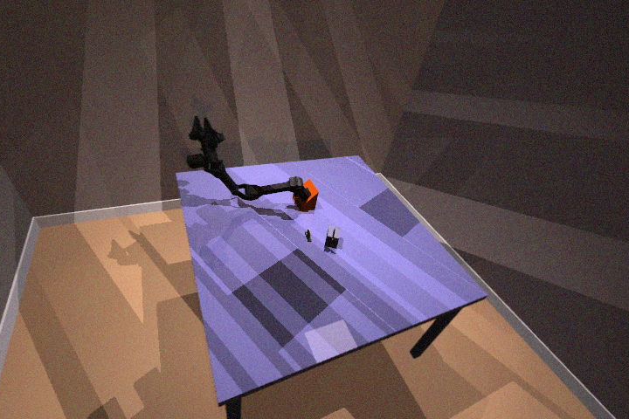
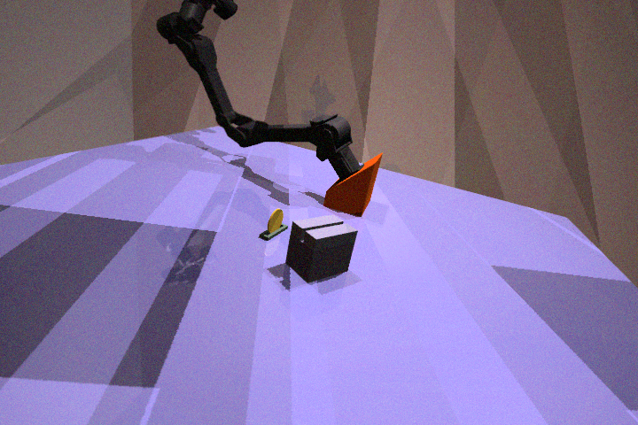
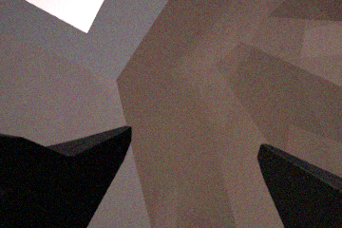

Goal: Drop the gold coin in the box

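Right now my gripper tip is 400 mm short of the coin, 450 mm to the right of it and 470 mm above it.
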